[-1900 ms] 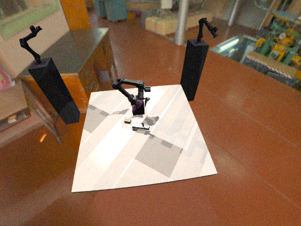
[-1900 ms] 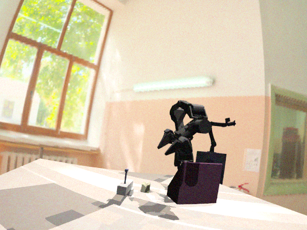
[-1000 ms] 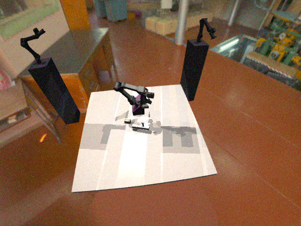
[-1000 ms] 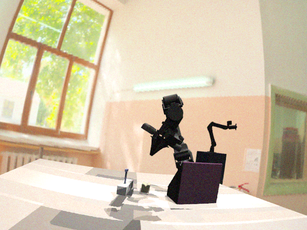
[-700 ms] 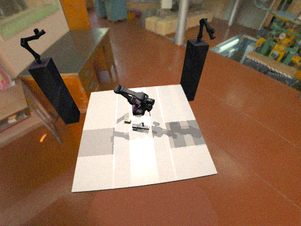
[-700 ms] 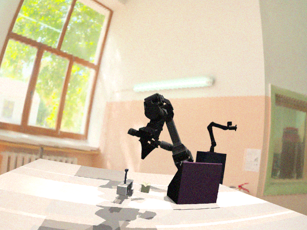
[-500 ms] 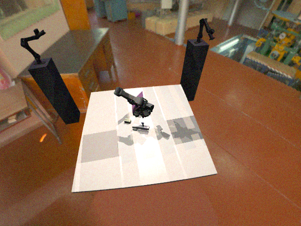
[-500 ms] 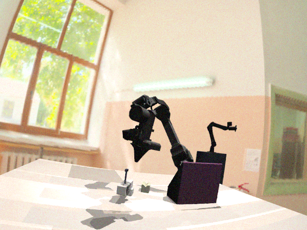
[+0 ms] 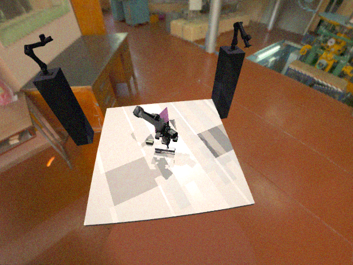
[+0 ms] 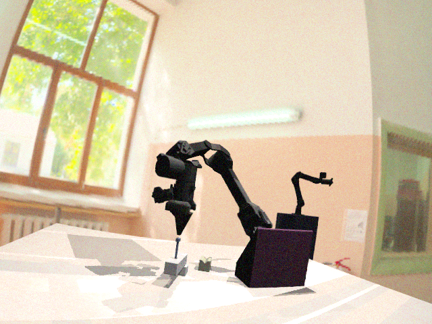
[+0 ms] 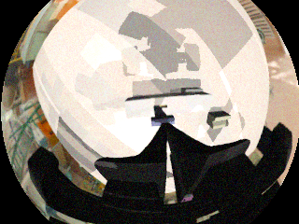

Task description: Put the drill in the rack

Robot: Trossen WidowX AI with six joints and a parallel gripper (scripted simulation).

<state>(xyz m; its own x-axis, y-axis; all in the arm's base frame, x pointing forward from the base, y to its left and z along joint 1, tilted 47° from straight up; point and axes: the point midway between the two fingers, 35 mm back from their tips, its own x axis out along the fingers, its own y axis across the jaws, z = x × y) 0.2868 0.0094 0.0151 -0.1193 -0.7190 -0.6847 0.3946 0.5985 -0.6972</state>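
Right now the blue key is 4 cm below my gripper tip. From my gripper tip the other things lie so: pale yellow drill (2 cm behind, 4 cm to the right, 9 cm below); then olive rack (15 cm behind, 15 cm to the right, 12 cm below).
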